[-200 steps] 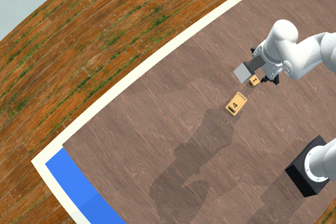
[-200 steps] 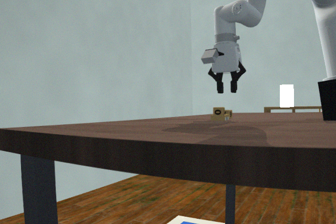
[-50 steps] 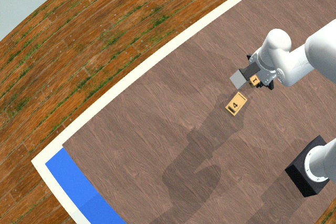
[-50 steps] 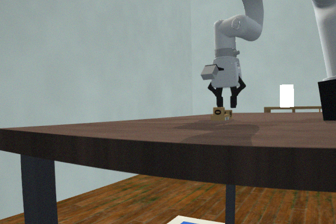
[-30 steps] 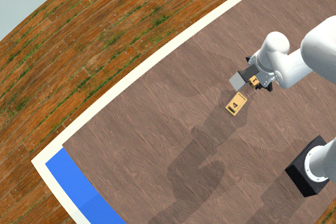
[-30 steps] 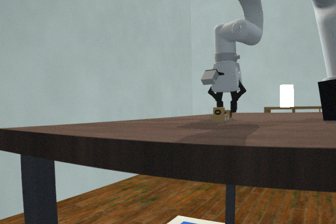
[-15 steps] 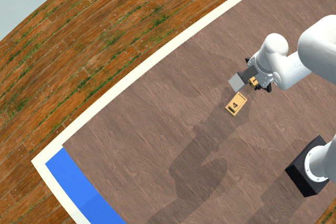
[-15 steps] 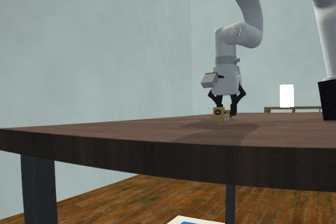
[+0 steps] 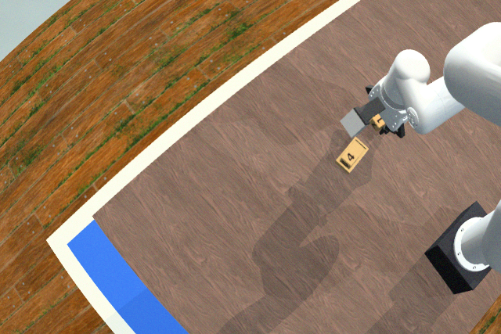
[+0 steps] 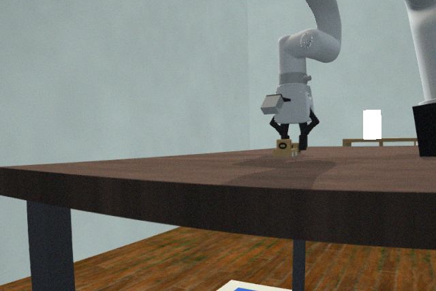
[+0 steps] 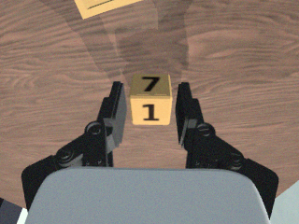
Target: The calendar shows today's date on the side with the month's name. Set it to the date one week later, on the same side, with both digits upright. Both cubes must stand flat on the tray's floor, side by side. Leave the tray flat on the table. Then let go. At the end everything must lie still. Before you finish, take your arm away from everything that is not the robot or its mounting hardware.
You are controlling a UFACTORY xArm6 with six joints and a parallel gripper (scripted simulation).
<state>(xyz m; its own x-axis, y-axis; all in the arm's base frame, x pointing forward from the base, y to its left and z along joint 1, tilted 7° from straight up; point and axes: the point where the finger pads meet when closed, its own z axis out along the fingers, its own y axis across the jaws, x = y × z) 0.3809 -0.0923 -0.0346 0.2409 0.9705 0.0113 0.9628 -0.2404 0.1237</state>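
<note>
Now: hand 1 cm above the wooden cube. Also, from my hand: tray (11 cm to the left, 2 cm below).
</note>
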